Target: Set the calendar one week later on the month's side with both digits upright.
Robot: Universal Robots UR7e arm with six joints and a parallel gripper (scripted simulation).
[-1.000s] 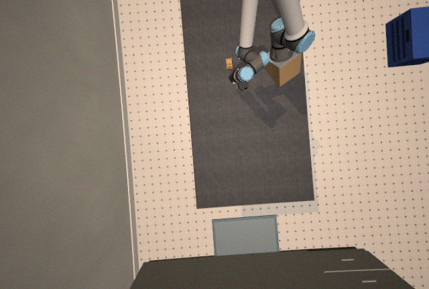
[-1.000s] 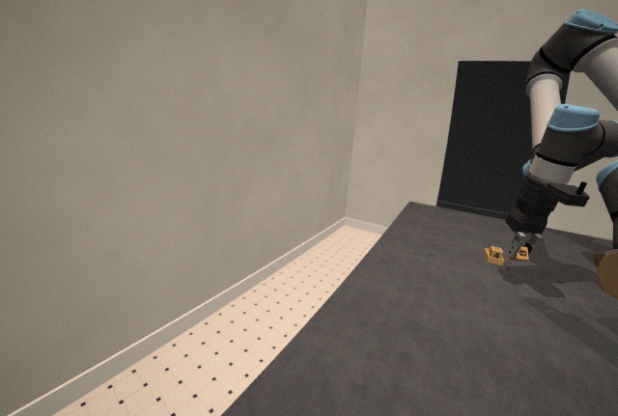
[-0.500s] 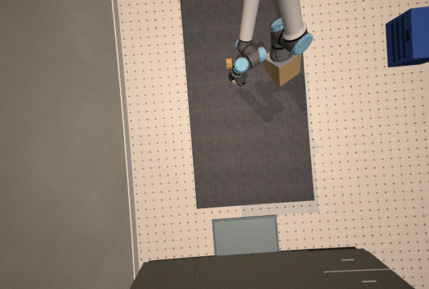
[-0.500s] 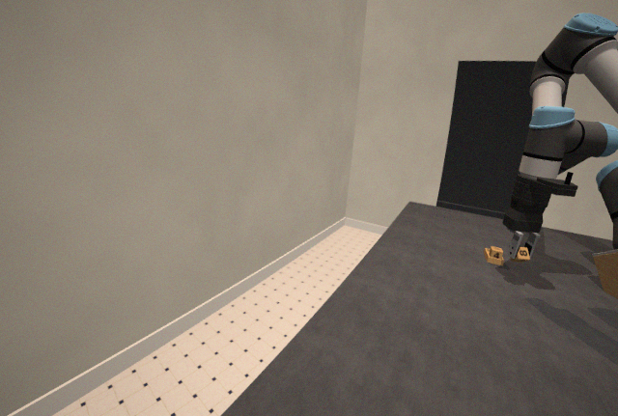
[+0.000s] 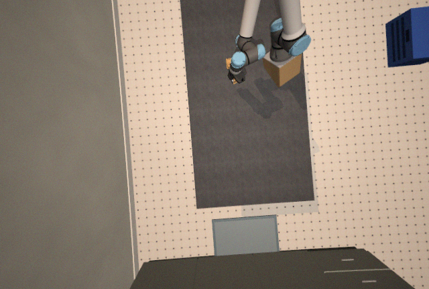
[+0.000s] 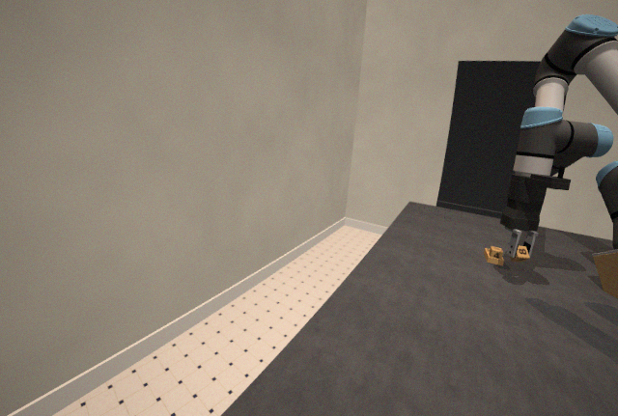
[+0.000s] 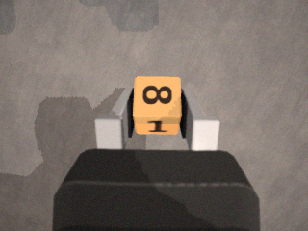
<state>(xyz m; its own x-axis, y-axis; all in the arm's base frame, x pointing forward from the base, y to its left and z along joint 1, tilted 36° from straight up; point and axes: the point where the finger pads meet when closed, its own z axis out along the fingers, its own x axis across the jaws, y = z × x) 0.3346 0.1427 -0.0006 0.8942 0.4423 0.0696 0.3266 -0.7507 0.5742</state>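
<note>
The number cube is 1 cm below my hand.
</note>
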